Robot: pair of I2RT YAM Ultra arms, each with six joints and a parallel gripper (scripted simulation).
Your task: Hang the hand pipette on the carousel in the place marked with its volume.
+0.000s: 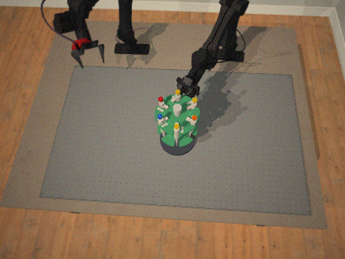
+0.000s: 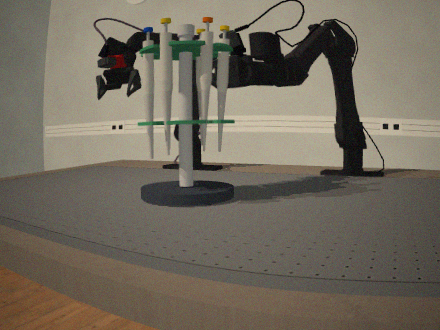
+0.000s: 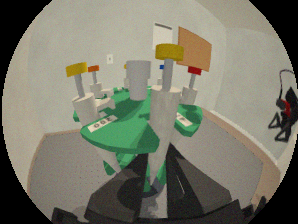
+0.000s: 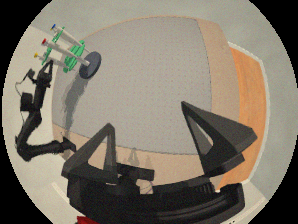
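The pipette lies 10 mm ahead of my left hand, 10 mm to the right of it and 20 mm below it.
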